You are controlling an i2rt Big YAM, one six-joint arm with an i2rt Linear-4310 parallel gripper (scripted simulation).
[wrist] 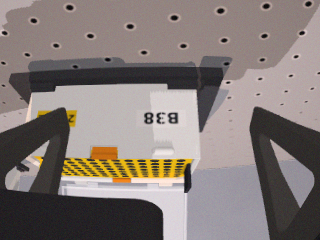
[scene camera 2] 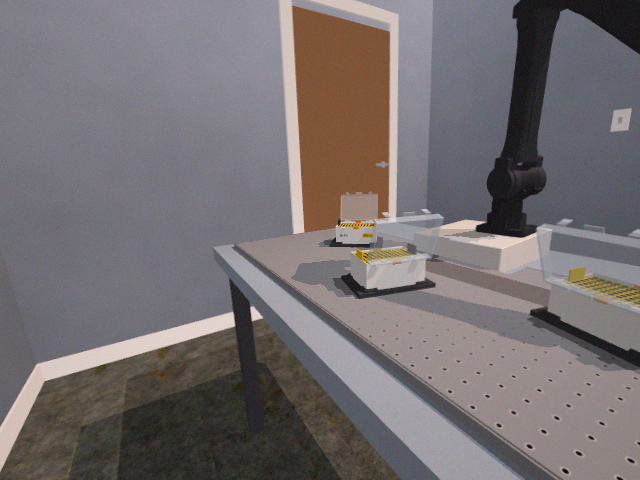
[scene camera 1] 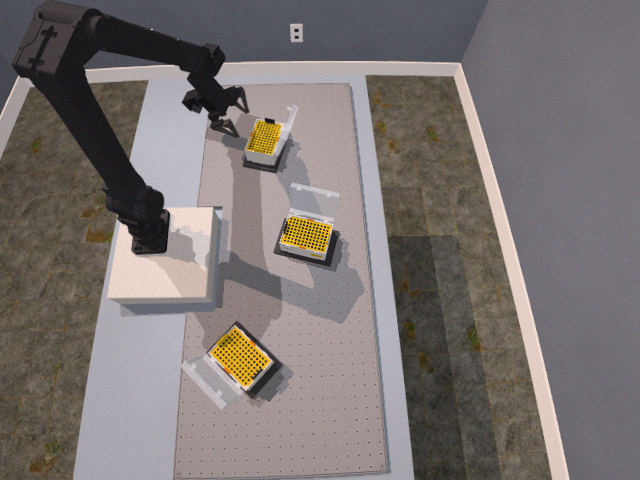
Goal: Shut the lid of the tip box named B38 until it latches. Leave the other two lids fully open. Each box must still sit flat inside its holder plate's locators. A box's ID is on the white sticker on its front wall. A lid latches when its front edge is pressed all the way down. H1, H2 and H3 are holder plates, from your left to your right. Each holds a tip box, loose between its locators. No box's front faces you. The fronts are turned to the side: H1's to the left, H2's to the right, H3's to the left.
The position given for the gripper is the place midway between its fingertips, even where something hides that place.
In view: the gripper (scene camera 1: 242,124) and a yellow tip rack (scene camera 1: 264,138).
The yellow tip rack also shows in the wrist view (wrist: 86,167). The gripper also shows in the wrist view (wrist: 159,117).
